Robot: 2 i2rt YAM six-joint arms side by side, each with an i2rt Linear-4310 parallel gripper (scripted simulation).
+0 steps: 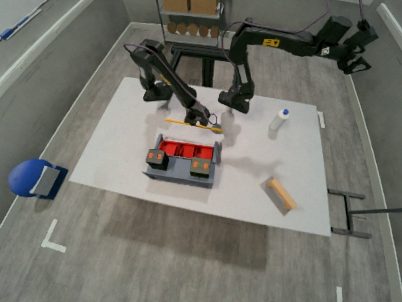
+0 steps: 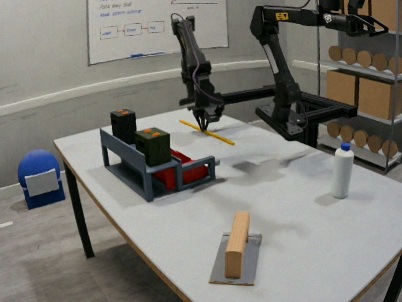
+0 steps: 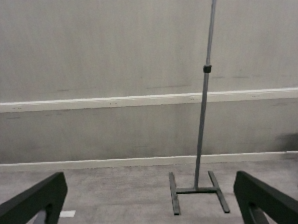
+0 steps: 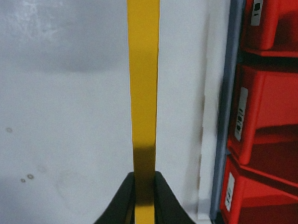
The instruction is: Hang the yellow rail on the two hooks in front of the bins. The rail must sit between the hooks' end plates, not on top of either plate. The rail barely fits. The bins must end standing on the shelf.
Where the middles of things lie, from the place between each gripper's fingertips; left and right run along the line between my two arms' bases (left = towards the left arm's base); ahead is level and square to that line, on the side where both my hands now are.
Scene:
The blue-grey shelf (image 2: 147, 189) lies 21 cm ahead of my right hand, 2 cm to the right of it and 6 cm below it. From my right hand the other things lie so: green box (image 2: 154, 143): 28 cm ahead, 9 cm to the left, 3 cm above.
I see my left gripper (image 1: 367, 59) 60 cm to the left of the green box, 42 cm above it and 39 cm short of it. Round my left hand: blue-grey shelf (71 cm to the right, 50 cm below, 32 cm ahead).

